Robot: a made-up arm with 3 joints. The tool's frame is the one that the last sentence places.
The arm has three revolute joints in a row. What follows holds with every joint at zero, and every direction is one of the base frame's. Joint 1 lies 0.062 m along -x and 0.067 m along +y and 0.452 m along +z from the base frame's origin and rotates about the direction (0.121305, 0.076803, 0.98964), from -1.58 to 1.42 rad. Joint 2 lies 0.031 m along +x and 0.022 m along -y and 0.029 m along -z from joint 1 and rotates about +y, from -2.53 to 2.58 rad. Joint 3 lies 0.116 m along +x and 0.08 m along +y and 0.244 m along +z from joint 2 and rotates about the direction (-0.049, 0.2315, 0.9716), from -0.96 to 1.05 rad. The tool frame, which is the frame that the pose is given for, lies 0.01 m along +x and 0.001 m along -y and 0.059 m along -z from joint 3; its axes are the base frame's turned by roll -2.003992, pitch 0.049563 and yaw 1.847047 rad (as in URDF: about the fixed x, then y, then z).
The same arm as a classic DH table. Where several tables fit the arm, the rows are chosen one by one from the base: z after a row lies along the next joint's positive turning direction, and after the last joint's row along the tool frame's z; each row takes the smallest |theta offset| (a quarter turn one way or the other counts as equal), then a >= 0, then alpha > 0; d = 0 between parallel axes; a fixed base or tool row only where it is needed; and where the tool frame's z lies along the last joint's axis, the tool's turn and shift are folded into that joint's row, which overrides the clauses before.
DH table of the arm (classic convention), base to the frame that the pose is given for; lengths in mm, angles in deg. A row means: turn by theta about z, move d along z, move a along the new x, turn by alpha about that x. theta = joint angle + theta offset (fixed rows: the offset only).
base (fixed): theta0 -57.66; d 566.0; a -89.8; alpha -8.25
joint 1: theta0 57.93; d -140.3; a 34.3; alpha -85.60
joint 2: theta0 -9.88; d 3.3; a 128.1; alpha 76.61
joint 3: theta0 -78.94; d 182.0; a -11.2; alpha 115.26
tool (fixed): theta0 168.02; d -10.3; a 0.0; alpha 0.00
Joint limits (deg, base to tool): -90.53..81.36 -144.96..147.82 -55.00..60.16

